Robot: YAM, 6 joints.
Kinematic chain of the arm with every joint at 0, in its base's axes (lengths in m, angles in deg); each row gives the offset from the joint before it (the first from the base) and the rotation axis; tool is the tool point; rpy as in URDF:
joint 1: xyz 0 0 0.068 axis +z
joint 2: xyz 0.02 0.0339 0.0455 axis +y
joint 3: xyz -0.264 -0.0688 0 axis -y
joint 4: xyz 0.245 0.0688 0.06 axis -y
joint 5: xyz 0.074 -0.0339 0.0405 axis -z
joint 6: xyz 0.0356 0 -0.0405 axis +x
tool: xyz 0 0 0 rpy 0 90 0
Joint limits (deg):
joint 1: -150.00..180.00
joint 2: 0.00..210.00
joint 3: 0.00..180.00
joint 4: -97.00..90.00
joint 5: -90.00..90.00
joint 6: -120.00..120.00
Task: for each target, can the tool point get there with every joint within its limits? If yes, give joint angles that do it. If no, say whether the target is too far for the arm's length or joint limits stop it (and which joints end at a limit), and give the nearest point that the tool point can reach.
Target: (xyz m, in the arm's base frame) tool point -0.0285 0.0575 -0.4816
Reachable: no: joint limits stop it (at a limit: joint 2) | nearest point -0.0510 0.1028 -0.3547 | short by 0.137 m
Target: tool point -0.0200 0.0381 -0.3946
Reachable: no: joint limits stop it (at a limit: joint 2) | nearest point -0.0349 0.0665 -0.3360 | short by 0.067 m
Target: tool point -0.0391 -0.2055 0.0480
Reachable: yes | joints -91.27 117.07 38.34 -40.69 75.96 -68.58
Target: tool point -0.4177 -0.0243 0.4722
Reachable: yes | joints 2.08 27.78 163.52 -52.41 14.87 49.24
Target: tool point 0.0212 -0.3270 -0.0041
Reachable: yes | joints -80.31 132.85 53.00 6.53 73.48 -33.74
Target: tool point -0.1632 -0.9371 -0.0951
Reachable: no: too far | nearest point -0.1082 -0.6214 -0.0233 | short by 0.328 m
